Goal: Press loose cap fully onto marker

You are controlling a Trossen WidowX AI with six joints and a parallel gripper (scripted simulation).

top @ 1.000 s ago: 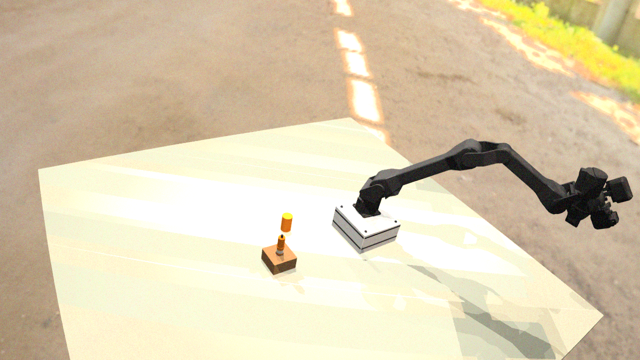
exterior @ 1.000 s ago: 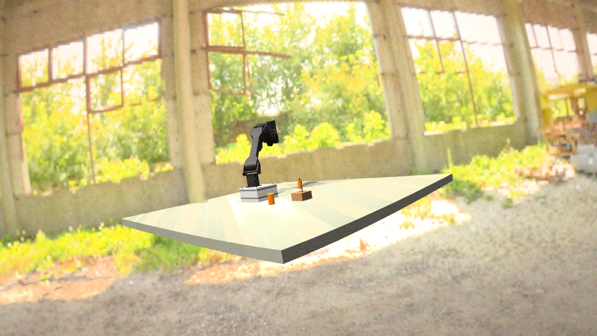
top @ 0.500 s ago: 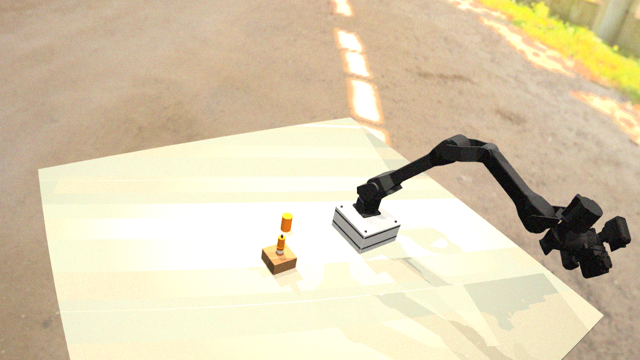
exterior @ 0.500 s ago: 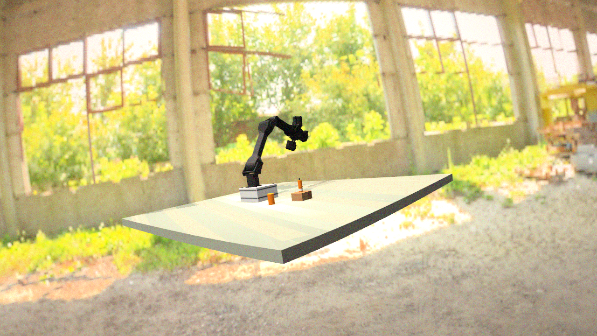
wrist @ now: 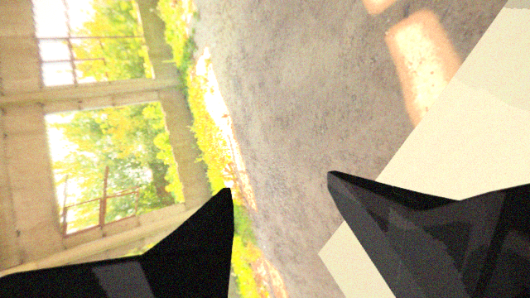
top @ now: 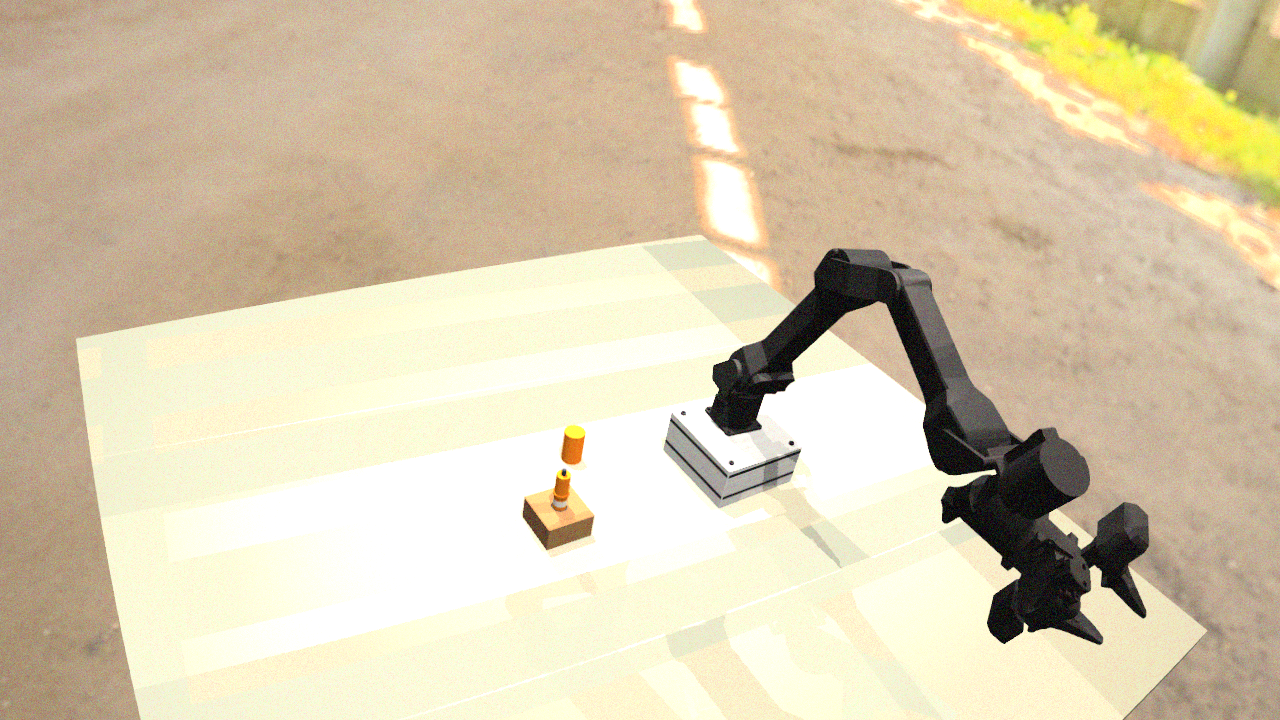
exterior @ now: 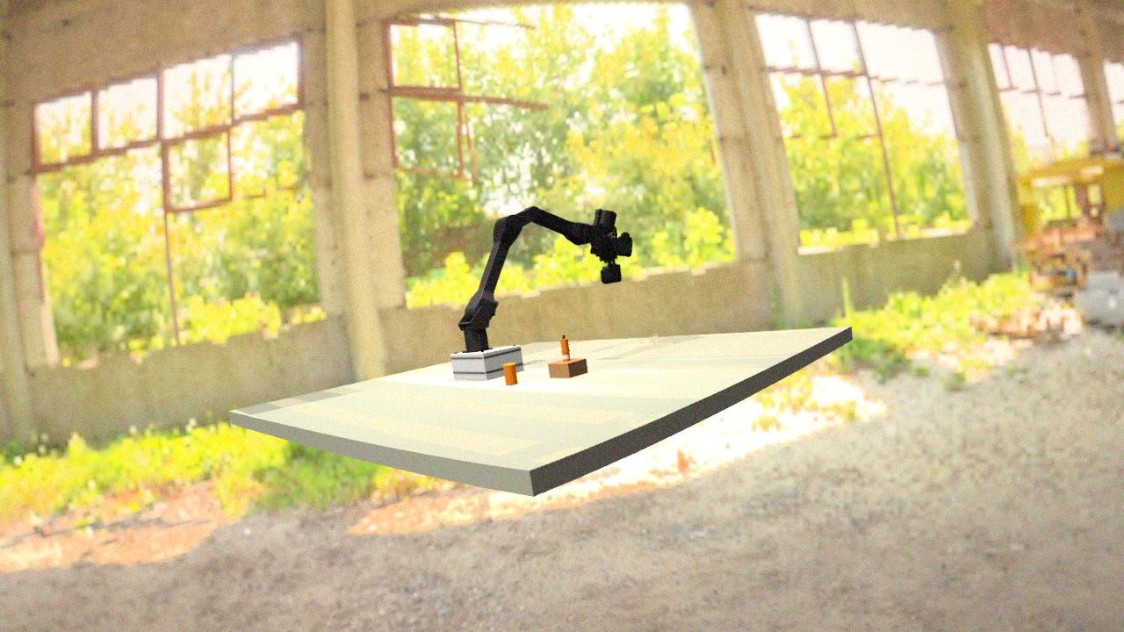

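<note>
My gripper tip is 240 mm short of the orange cap, 670 mm to the left of it and 230 mm above it. Also, from my gripper tip: marker band: 320 mm ahead, 550 mm to the right, 210 mm below.
</note>
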